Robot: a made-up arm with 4 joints.
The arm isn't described. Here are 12 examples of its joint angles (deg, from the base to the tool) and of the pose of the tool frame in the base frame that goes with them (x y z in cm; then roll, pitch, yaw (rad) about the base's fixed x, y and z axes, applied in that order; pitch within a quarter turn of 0, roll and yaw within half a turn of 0).
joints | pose
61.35 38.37 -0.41 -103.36 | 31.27 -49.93 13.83 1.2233 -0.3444 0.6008
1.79 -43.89 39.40 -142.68 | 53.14 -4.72 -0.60 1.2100 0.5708 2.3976
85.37 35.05 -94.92 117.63 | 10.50 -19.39 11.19 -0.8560 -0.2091 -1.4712
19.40 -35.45 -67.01 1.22 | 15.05 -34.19 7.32 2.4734 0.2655 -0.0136
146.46 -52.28 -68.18 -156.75 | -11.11 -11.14 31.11 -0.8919 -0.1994 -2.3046
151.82 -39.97 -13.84 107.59 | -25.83 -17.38 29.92 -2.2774 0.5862 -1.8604
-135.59 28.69 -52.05 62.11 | -16.04 5.88 15.82 -1.9817 -0.8667 3.1158
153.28 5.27 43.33 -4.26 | -32.24 -48.19 25.32 2.7292 0.5388 -0.3867
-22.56 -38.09 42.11 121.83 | 42.03 9.34 3.62 -0.6657 0.4264 2.7384
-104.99 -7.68 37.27 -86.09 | -21.15 37.38 31.32 1.1840 0.1668 -2.3572
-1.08 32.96 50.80 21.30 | 48.56 13.96 11.24 3.0416 -0.3535 2.5614
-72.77 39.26 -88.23 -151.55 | 9.39 0.96 11.29 1.4660 -0.3023 1.1920
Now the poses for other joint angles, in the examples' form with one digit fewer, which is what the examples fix.
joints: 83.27 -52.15 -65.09 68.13
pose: -8.7 -29.6 17.4 3.027 0.203 -1.238
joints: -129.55 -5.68 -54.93 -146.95
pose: -0.2 16.0 23.8 0.284 -0.521 2.876
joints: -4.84 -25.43 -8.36 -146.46
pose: 46.5 -12.4 11.8 0.515 0.411 1.488
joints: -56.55 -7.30 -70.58 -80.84
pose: 26.8 -1.2 6.1 1.789 -0.220 1.259
